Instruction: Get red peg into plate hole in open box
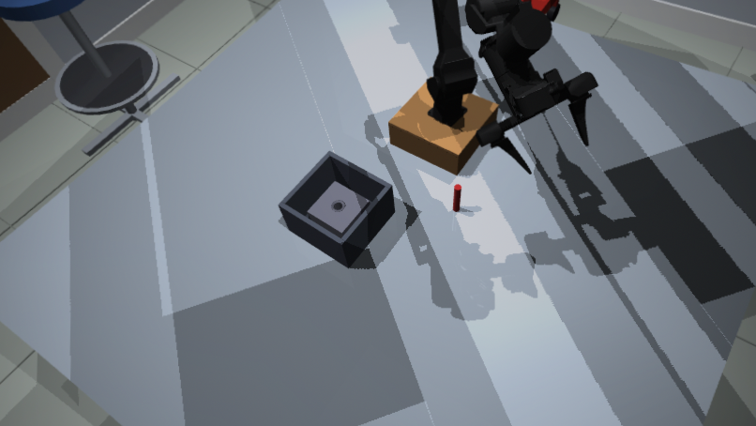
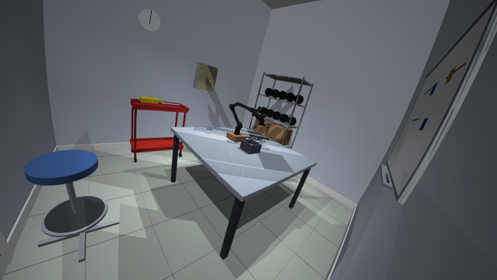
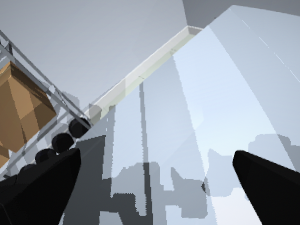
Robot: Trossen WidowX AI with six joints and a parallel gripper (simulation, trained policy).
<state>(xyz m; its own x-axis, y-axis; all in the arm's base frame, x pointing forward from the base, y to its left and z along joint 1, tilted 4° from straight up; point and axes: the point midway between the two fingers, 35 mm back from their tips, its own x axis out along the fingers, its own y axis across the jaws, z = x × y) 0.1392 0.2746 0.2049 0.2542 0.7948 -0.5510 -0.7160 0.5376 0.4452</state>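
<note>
Now: the red peg 22 cm below my gripper tip, 16 cm to the right of it and 2 cm ahead of it. Also, from my gripper tip: pale plate (34 cm to the right, 22 cm below, 19 cm ahead); then dark box (34 cm to the right, 24 cm below, 19 cm ahead).
</note>
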